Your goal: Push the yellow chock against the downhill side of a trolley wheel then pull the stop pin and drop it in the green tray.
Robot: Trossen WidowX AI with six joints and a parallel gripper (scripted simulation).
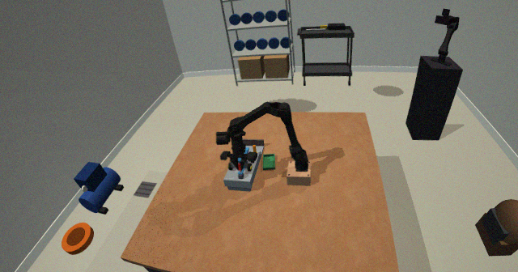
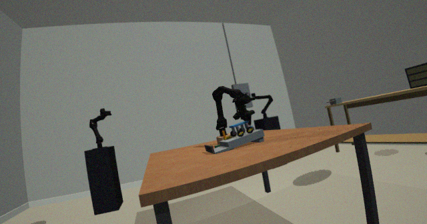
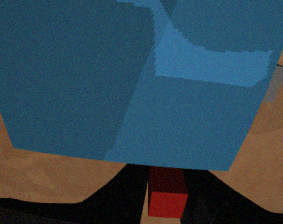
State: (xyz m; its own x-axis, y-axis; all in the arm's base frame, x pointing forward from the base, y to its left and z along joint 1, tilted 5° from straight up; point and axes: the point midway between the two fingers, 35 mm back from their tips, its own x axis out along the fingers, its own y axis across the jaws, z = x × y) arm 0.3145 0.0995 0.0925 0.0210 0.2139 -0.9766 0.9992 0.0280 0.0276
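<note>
My gripper tip is now 110 mm past the green tray, 190 mm to the left of it and 140 mm above it. Also, from my gripper tip: blue trolley: 20 mm ahead, 90 mm to the right, 20 mm below; then ramp: 20 mm ahead, 100 mm to the right, 80 mm below; then red-headed stop pin: right at my gripper tip.
</note>
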